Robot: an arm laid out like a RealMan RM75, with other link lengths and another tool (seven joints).
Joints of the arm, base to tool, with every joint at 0 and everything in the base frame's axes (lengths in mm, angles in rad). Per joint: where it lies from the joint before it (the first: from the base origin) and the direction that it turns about. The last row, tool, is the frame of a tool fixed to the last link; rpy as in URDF.
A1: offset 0 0 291 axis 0 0 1
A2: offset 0 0 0 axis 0 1 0
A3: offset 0 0 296.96 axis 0 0 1
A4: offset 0 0 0 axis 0 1 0
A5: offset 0 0 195.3 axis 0 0 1
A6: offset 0 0 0 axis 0 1 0
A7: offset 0 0 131.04 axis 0 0 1
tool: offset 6 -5 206 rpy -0.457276 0 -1.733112
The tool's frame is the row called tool.
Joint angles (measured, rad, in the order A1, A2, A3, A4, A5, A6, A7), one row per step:
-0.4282 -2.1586 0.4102 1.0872 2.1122 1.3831 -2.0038
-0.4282 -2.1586 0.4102 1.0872 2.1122 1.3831 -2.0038
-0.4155 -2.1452 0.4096 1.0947 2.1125 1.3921 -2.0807
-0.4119 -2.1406 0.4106 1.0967 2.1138 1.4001 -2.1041
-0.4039 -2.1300 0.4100 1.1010 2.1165 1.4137 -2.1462
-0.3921 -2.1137 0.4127 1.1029 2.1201 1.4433 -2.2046
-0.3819 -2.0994 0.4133 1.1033 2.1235 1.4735 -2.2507
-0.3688 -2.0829 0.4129 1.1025 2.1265 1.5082 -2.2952
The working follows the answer.
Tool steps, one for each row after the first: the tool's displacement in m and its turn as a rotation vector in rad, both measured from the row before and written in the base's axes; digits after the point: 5 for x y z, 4 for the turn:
0.00000 0.00000 0.00000 0.0000 0.0000 0.0000
-0.00829 -0.00332 0.00700 -0.0044 -0.0446 0.0541
-0.00148 -0.00204 0.00074 -0.0068 -0.0139 0.0134
-0.00465 -0.00369 0.00340 -0.0087 -0.0226 0.0275
-0.00443 -0.00780 0.00130 -0.0246 -0.0353 0.0336
-0.00327 -0.00786 0.00044 -0.0242 -0.0296 0.0264
-0.00428 -0.00971 0.00073 -0.0266 -0.0291 0.0279

Tool pose at each row, in the base's axes (x y z in m, rotation vector in rad; rounded; the steps above come from the unrounded poses):
-0.31127 0.49757 0.00140 0.4386 2.3860 1.9230
-0.31127 0.49757 0.00140 0.4386 2.3860 1.9230
-0.31956 0.49425 0.00840 0.3307 2.3980 1.9274
-0.32104 0.49221 0.00914 0.3006 2.4037 1.9200
-0.32569 0.48851 0.01254 0.2453 2.4139 1.9130
-0.33012 0.48071 0.01384 0.1694 2.4327 1.8831
-0.33338 0.47285 0.01428 0.1080 2.4492 1.8520
-0.33766 0.46314 0.01501 0.0454 2.4675 1.8179

